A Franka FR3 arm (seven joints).
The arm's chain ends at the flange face. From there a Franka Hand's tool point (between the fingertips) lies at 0.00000 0.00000 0.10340 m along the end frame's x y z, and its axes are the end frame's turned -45 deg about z.
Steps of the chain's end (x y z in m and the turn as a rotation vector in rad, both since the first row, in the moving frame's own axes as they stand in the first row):
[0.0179 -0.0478 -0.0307 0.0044 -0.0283 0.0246]
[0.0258 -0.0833 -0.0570 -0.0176 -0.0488 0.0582]
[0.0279 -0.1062 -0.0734 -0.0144 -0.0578 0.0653]
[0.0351 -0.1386 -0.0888 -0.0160 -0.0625 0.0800]
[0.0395 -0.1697 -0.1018 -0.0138 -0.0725 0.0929]
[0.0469 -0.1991 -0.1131 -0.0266 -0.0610 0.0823]
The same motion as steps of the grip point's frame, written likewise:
[0.0447 -0.0236 -0.0307 0.0231 -0.0169 0.0246]
[0.0724 -0.0431 -0.0571 0.0221 -0.0470 0.0582]
[0.0897 -0.0587 -0.0736 0.0307 -0.0511 0.0653]
[0.1172 -0.0768 -0.0890 0.0329 -0.0555 0.0800]
[0.1418 -0.0966 -0.1021 0.0415 -0.0610 0.0929]
[0.1677 -0.1104 -0.1133 0.0243 -0.0619 0.0823]

